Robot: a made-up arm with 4 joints.
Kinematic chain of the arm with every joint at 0, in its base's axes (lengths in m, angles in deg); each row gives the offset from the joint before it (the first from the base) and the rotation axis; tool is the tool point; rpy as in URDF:
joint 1: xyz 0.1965 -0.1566 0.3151 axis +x
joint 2: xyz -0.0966 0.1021 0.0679 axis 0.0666 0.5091 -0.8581
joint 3: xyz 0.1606 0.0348 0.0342 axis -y
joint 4: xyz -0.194 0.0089 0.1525 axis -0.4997 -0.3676 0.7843
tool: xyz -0.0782 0.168 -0.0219 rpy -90 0 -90
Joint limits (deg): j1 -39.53..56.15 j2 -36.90..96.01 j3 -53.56..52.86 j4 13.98..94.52
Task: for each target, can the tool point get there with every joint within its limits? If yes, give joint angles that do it. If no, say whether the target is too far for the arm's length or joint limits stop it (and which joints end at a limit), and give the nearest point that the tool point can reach.
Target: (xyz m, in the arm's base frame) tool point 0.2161 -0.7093 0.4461
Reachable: no: joint limits stop it (at a limit: joint 1, joint 2, joint 3) | nearest point 0.2238 -0.4123 0.4330 | short by 0.297 m
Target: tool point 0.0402 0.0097 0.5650
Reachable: yes | joints -10.40 20.58 -29.72 86.16
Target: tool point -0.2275 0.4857 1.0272
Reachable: no: too far | nearest point -0.0391 0.1643 0.6708 | short by 0.516 m
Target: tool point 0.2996 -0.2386 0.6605
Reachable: yes | joints 43.16 60.10 -32.53 27.95
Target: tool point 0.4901 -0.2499 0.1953
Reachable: no: joint limits stop it (at a limit: joint 1, joint 2, joint 3, joint 4) | nearest point 0.4113 -0.3707 0.3363 | short by 0.202 m
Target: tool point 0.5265 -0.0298 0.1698
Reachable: no: joint limits stop it (at a limit: joint 1, joint 2, joint 4) | nearest point 0.3220 0.0944 0.2843 | short by 0.265 m
